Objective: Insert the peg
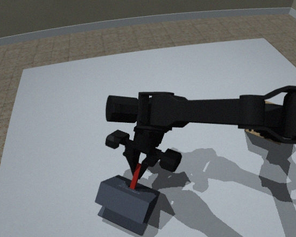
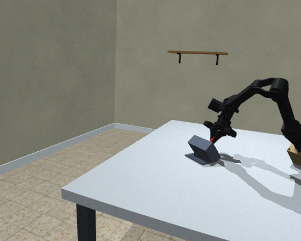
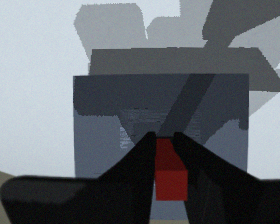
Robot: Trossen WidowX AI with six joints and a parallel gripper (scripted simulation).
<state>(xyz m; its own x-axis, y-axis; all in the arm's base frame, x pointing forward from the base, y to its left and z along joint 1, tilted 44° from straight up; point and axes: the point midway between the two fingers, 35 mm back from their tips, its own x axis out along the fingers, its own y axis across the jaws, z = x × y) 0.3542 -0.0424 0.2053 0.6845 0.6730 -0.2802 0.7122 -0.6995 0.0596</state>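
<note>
Now: hand 2 cm to the right of the red peg, 2 cm above it and 1 cm short of it. Round my hand: flat base plate: 10 cm below, 7 cm to the left, 5 cm ahead.
</note>
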